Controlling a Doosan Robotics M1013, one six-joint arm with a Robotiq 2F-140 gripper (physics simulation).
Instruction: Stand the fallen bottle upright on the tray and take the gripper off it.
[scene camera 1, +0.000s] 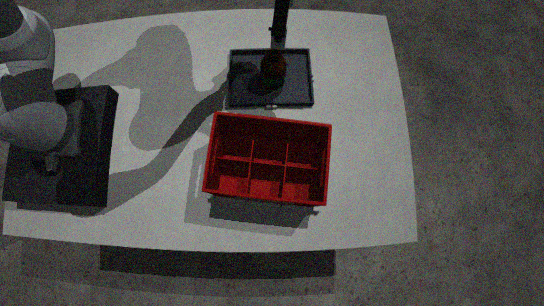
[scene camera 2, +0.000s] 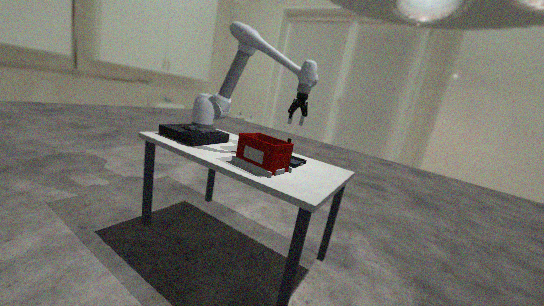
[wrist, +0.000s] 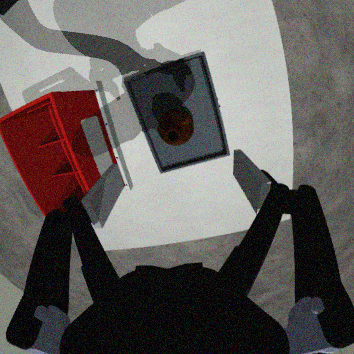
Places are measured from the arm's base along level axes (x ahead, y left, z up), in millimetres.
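Pixels of known places: gripper, fingertip midpoint: (scene camera 2: 295, 124) (wrist: 175, 168); arm's base, origin of the base link: (scene camera 1: 58, 131) (scene camera 2: 201, 129).
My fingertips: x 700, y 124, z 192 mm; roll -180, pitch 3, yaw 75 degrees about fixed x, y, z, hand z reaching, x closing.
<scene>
For each thing: its top centre in the pictures, then the offset to it from my fingertips. Level surfaces: height alone.
- brown bottle, middle of its top: (wrist: 172, 135) (scene camera 1: 274, 52) 15 mm back, 8 mm right, 101 mm down
- red crate with compartments, middle of its top: (scene camera 1: 268, 157) (wrist: 44, 170) (scene camera 2: 266, 138) 56 mm back, 284 mm right, 86 mm down
- white table, its level: 261 mm down
The brown bottle (scene camera 1: 273, 65) (wrist: 176, 126) stands upright on the dark tray (scene camera 1: 298, 86) (scene camera 2: 299, 161) (wrist: 207, 137), its round top and dark neck seen from above in the wrist view. In scene camera 2 its dark tip (scene camera 2: 289, 141) shows over the red crate, which hides the rest of it. My gripper (scene camera 1: 278, 42) (scene camera 2: 295, 121) (wrist: 175, 168) is open and empty, above the bottle and apart from it. The fingers stand wide, with the bottle beyond their tips in the wrist view. The bottle's base is mostly hidden.
A red crate with compartments (scene camera 1: 267, 163) (scene camera 2: 276, 156) (wrist: 95, 131) stands on the white table (scene camera 1: 367, 150) (scene camera 2: 320, 180) (wrist: 260, 100) close beside the tray. The arm's black base block (scene camera 1: 90, 150) (scene camera 2: 192, 134) is at the table's other end.
</scene>
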